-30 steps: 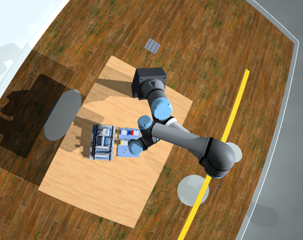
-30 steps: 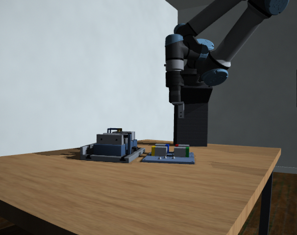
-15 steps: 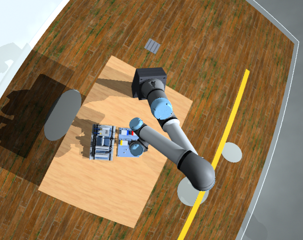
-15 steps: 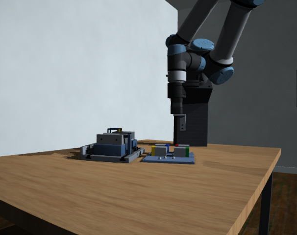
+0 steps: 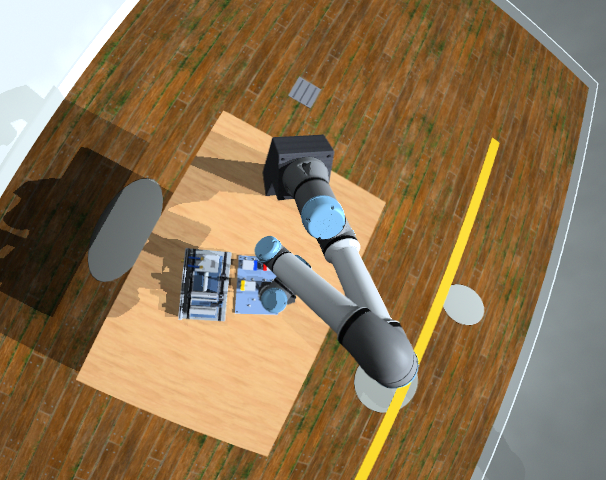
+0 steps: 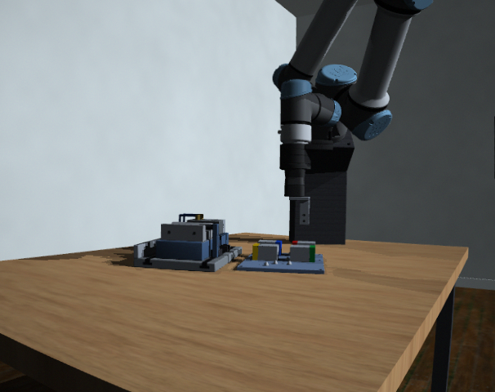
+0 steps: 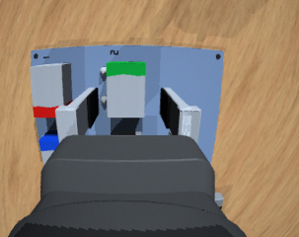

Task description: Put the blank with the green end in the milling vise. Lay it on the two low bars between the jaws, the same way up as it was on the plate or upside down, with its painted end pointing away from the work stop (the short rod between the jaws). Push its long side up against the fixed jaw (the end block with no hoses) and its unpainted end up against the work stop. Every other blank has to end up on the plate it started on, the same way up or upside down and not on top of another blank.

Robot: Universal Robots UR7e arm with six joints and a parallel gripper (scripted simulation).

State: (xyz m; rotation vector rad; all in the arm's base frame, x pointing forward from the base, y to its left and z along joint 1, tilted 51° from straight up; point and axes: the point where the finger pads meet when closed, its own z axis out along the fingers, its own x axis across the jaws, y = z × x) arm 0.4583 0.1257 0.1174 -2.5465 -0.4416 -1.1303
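Right now the green-ended blank is 90 mm below my hand. From my hand the other things lie so: red-ended blank: 90 mm below, 80 mm behind, 50 mm to the right; blue plate: 110 mm below, 40 mm to the right, 20 mm ahead; yellow-ended blank: 90 mm below, 80 mm to the right, 40 mm ahead.
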